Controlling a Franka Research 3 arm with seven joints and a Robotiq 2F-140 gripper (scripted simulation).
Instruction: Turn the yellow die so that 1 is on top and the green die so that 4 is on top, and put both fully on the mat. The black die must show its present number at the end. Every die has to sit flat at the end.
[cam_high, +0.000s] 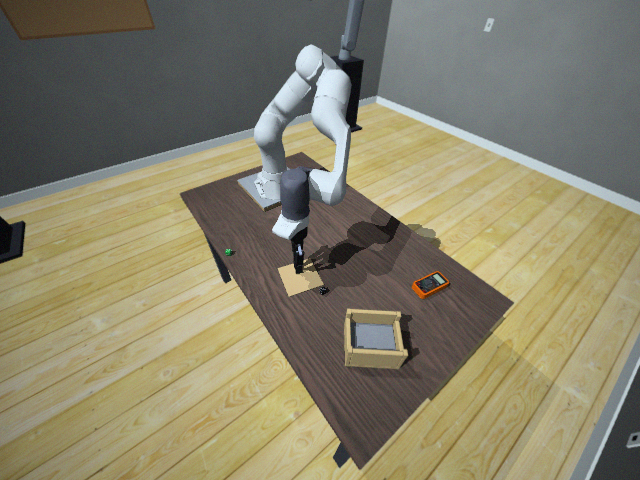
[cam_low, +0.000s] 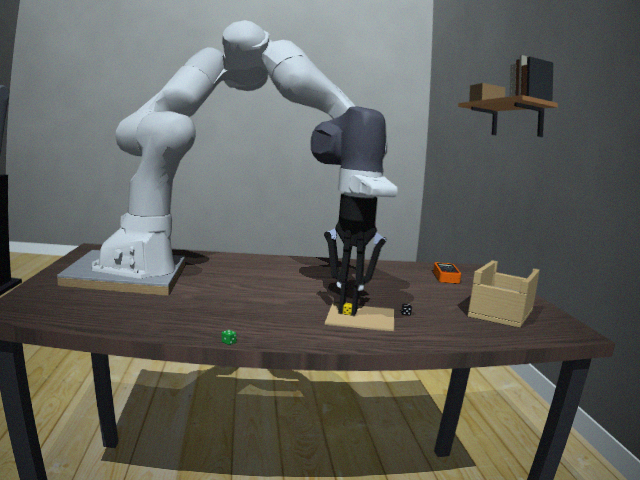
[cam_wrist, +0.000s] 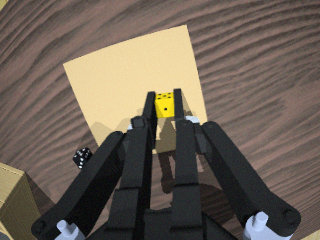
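Right now my hand is 3 cm above the yellow die. Round my hand: black die (13 cm ahead, 2 cm to the left, 3 cm below); tan mat (3 cm ahead, 1 cm to the right, 4 cm below); green die (24 cm behind, 19 cm to the right, 3 cm below).
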